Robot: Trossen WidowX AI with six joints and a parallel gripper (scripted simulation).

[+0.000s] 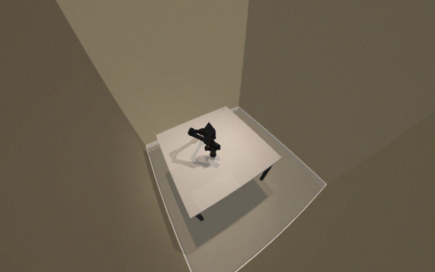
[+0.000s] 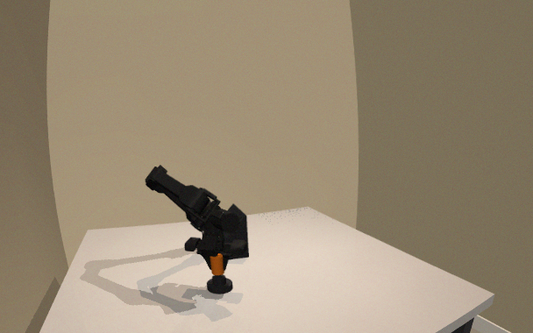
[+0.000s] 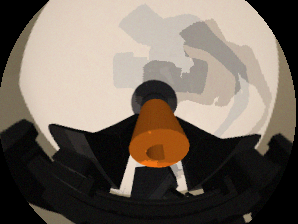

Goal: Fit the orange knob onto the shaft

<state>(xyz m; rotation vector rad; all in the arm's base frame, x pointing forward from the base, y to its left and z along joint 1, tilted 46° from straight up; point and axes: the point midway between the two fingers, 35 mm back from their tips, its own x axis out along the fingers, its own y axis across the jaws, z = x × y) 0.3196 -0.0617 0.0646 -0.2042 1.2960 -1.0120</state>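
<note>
Right now my gripper tip is 2 cm below the orange knob. From my gripper tip the other things lie so: dark round pedestal 4 cm below.
</note>
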